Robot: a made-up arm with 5 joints.
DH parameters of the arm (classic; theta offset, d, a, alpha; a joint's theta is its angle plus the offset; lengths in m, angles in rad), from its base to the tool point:
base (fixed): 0 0 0.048 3.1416
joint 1: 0 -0.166 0.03 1.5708
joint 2: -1.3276 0 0.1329 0
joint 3: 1.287 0 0.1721 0
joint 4: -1.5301 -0.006 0 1.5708
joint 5: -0.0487 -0.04 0 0
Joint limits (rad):
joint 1: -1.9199..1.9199
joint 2: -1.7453..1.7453
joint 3: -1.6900..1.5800
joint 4: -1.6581..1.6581
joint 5: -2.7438..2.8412
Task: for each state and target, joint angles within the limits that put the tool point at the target. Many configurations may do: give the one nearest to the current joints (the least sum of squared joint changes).
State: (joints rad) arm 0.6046 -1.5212 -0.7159 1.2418 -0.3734
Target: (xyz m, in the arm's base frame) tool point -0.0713 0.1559 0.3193
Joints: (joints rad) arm 0.9482 -1.7453 -0.5939 1.6513 -0.3734
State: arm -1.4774 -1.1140 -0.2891 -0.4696 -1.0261
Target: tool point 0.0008 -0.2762 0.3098
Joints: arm -1.3801 -1.5076 -1.0240 -0.3329 -1.0261
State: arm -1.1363 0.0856 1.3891 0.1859 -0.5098
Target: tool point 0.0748 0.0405 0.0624
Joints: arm -1.1101 0.5429 1.4013 0.1395 -0.5098
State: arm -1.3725 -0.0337 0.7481 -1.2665 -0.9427
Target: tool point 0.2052 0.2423 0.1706
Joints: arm -1.0161 0.4800 0.2455 -1.0789 -0.9427
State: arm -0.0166 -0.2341 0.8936 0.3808 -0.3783
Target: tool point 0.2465 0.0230 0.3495
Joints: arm -0.1454 -0.5009 0.2268 0.2309 -0.3783
